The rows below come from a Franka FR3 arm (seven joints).
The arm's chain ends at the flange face. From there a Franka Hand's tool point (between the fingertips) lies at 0.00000 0.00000 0.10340 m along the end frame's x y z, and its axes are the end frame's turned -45 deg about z.
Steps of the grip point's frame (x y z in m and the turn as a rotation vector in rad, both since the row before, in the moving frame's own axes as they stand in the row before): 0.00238 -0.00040 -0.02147 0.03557 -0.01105 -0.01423; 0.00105 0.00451 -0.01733 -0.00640 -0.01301 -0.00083
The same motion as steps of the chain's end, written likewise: 0.00482 -0.00020 -0.02140 0.01734 -0.03297 -0.01423; 0.00441 0.00103 -0.01732 -0.01372 -0.00467 -0.00083
